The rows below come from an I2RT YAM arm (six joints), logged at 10 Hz.
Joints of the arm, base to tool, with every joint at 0 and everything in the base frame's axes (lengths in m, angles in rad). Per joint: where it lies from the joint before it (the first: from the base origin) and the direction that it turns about. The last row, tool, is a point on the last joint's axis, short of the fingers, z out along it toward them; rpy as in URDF.
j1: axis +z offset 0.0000 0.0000 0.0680
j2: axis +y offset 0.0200 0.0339 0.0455
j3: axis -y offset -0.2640 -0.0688 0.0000
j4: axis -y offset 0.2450 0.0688 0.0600
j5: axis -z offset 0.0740 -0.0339 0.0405
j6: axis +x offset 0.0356 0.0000 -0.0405
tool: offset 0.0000 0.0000 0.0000 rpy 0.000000 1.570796 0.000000
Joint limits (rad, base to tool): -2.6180..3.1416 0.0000..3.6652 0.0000..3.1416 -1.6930..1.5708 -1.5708..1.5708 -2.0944..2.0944
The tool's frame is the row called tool.
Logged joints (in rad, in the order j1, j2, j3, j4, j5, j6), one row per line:
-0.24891 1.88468 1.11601 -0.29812 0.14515 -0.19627
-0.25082 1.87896 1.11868 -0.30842 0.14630 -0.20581
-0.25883 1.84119 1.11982 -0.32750 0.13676 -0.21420
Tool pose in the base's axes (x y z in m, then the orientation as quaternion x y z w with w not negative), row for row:
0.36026 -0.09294 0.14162 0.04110 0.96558 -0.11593 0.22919
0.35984 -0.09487 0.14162 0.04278 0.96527 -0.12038 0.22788
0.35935 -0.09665 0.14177 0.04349 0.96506 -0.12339 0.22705
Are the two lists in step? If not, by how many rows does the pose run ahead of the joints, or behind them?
The pose runs 2 rows behind the joints: the pose in row i belongs to the joints in row i - 2.
